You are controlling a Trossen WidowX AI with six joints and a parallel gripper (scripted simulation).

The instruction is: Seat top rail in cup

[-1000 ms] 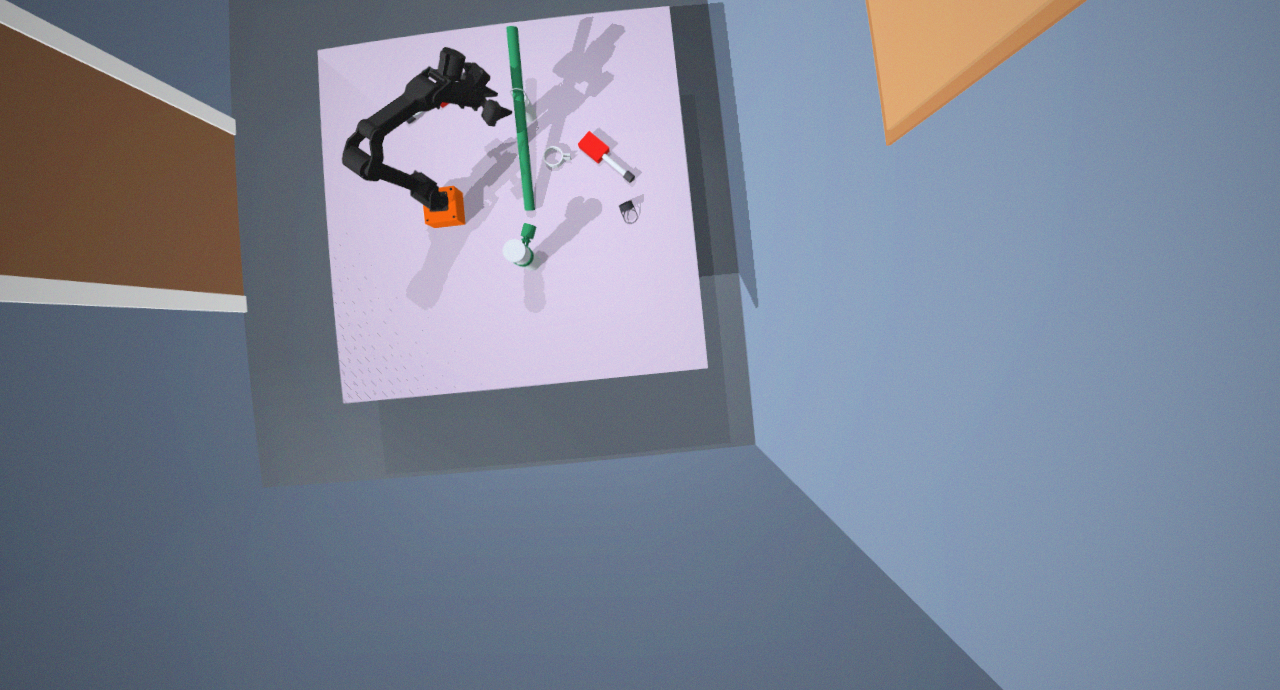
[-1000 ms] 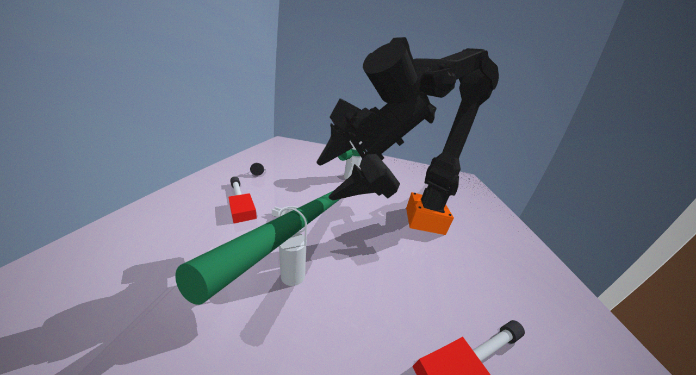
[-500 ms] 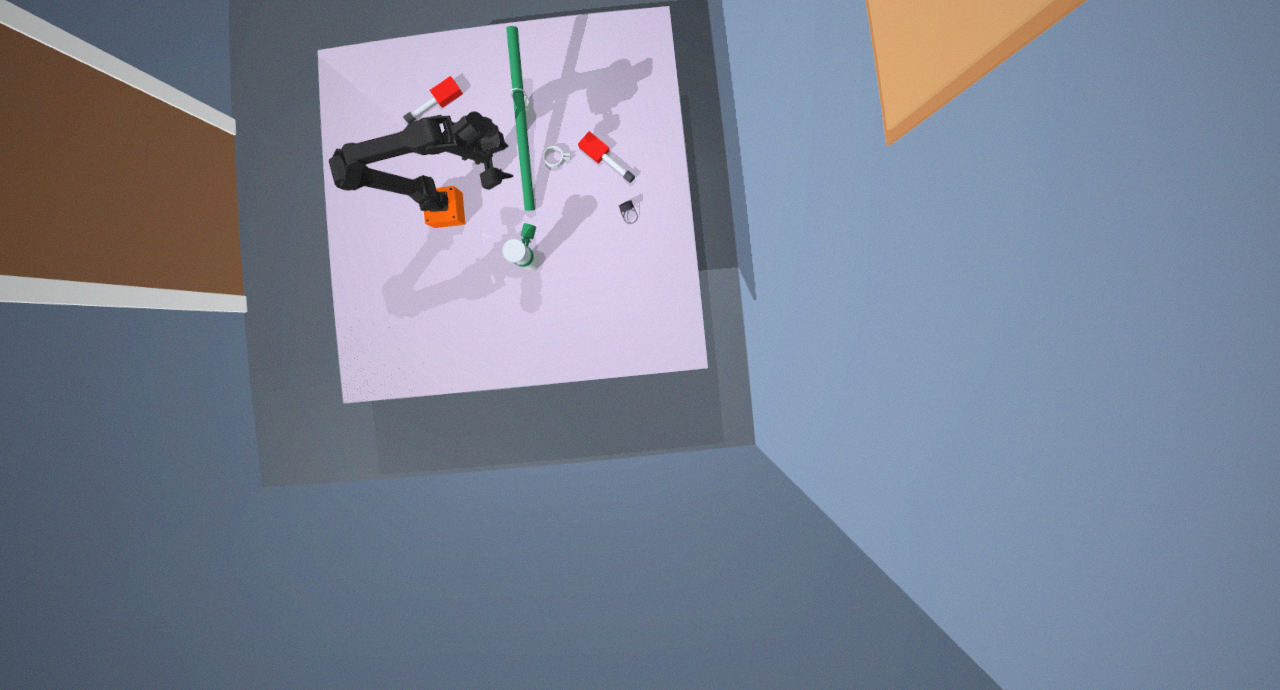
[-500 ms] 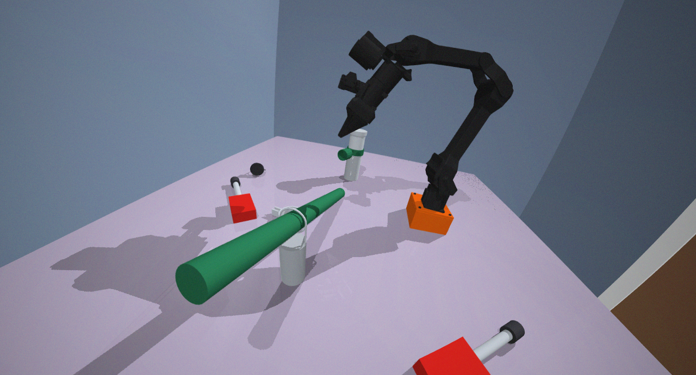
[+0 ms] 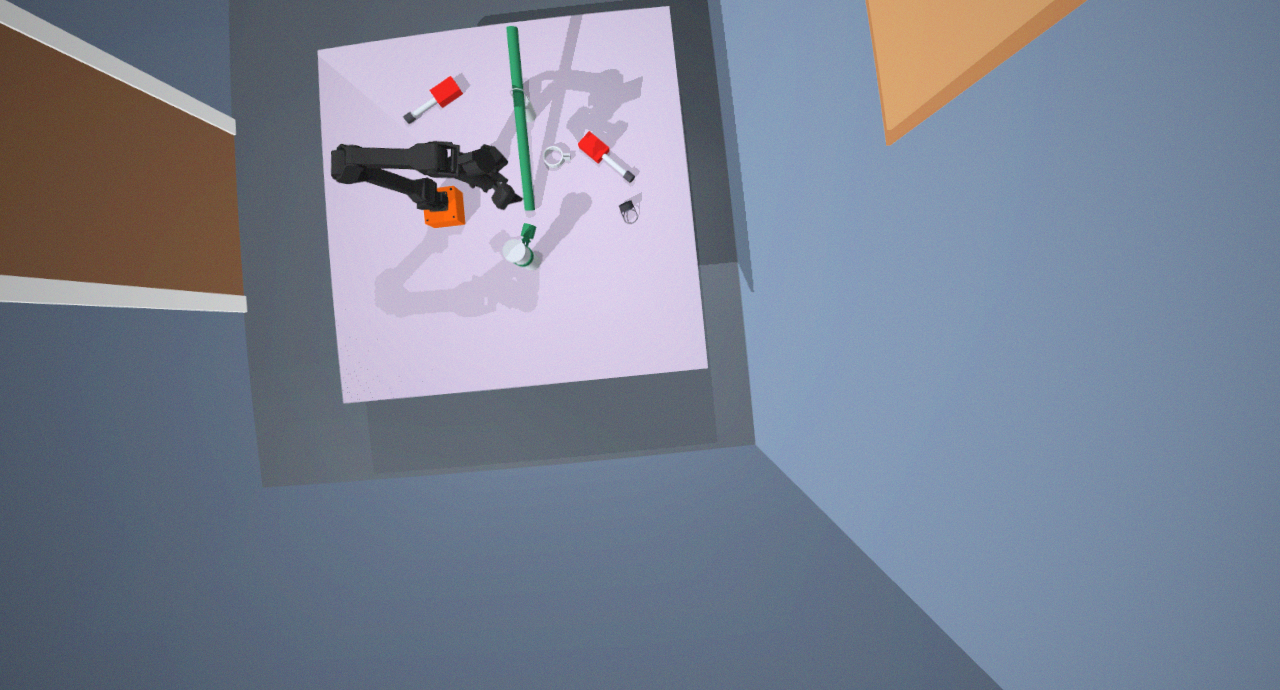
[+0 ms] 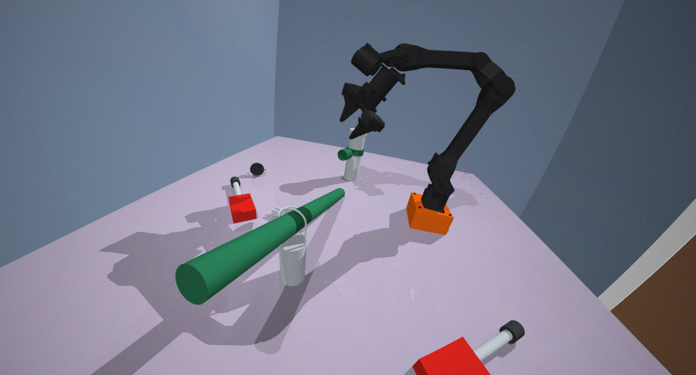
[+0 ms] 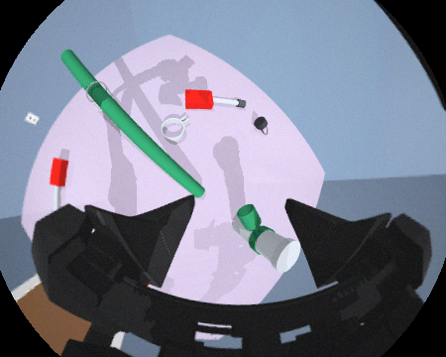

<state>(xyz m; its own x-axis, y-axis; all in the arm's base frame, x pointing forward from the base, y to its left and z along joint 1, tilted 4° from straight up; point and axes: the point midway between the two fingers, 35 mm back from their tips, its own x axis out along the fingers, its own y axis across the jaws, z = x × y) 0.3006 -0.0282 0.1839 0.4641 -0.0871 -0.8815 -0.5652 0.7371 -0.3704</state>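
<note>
My gripper tip is 11 cm to the left of the green rail-end cup and 11 cm above it. Also, from my gripper tip: small black band 33 cm ahead, 3 cm to the right, 22 cm below; then short grey post 1 cm behind, 35 cm to the left, 13 cm below.
</note>
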